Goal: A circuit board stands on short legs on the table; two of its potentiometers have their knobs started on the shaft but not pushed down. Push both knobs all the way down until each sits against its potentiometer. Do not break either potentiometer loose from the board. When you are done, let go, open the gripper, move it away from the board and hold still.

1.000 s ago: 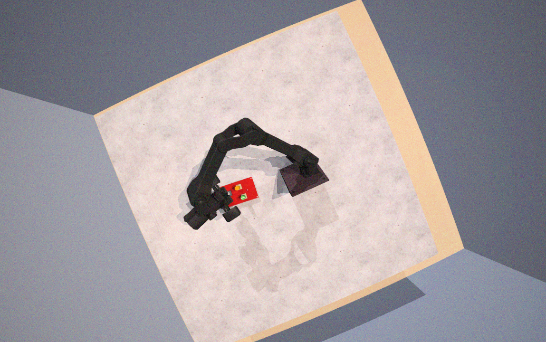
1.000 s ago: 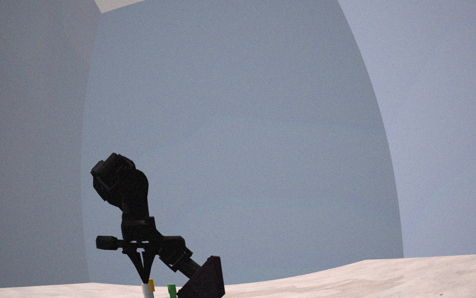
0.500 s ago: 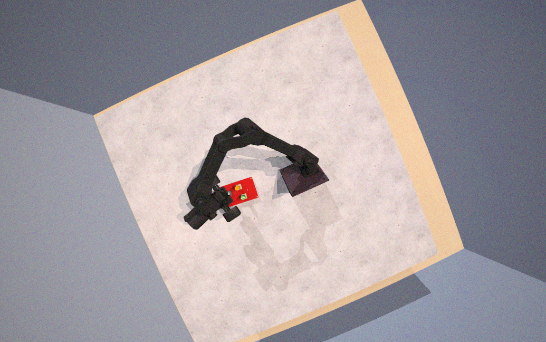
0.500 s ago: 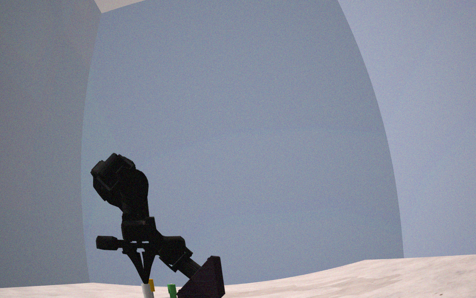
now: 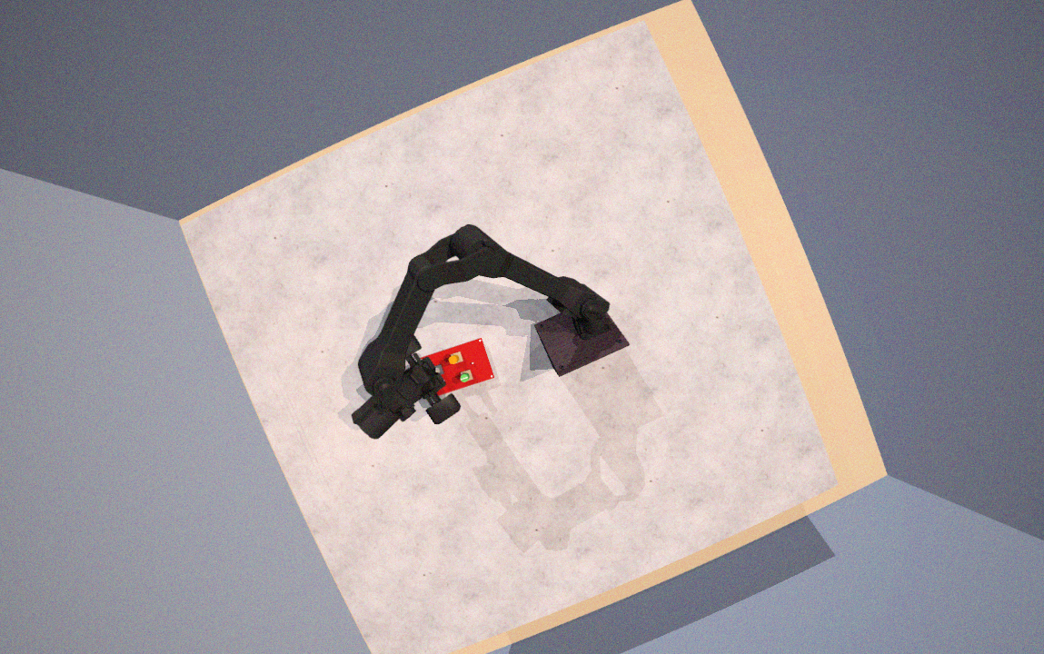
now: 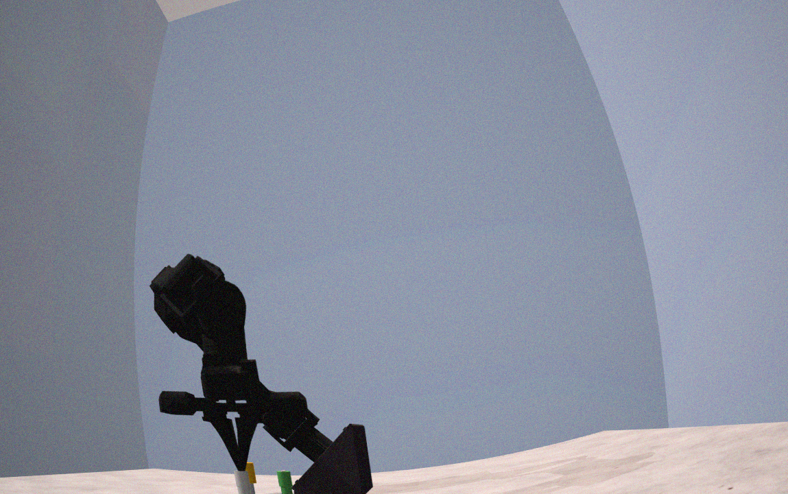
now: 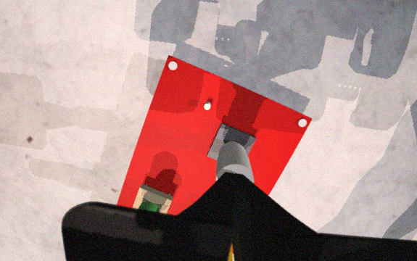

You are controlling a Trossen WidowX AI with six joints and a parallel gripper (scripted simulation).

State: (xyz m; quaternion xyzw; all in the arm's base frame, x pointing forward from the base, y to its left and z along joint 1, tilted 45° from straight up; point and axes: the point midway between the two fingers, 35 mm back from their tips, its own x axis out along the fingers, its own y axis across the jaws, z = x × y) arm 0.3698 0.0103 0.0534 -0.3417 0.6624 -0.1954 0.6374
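Now: gripper tip 2 cm above the grey knob. Also, from my gripper tip: green knob: 6 cm behind, 4 cm to the left, 2 cm below.
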